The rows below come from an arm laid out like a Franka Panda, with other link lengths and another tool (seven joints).
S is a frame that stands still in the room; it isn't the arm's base.
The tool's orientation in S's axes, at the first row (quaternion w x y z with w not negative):
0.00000, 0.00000, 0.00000, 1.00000
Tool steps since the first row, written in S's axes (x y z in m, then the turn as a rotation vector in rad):
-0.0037, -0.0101, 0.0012, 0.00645, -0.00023, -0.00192
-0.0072, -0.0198, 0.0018, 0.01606, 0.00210, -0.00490
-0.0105, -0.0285, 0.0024, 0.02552, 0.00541, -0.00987
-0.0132, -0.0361, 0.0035, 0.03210, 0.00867, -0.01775
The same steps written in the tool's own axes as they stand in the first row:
0.0037, 0.0101, 0.0012, -0.00645, 0.00023, -0.00192
0.0072, 0.0198, 0.0018, -0.01606, -0.00210, -0.00490
0.0105, 0.0285, 0.0024, -0.02552, -0.00541, -0.00987
0.0132, 0.0361, 0.0035, -0.03210, -0.00867, -0.01775

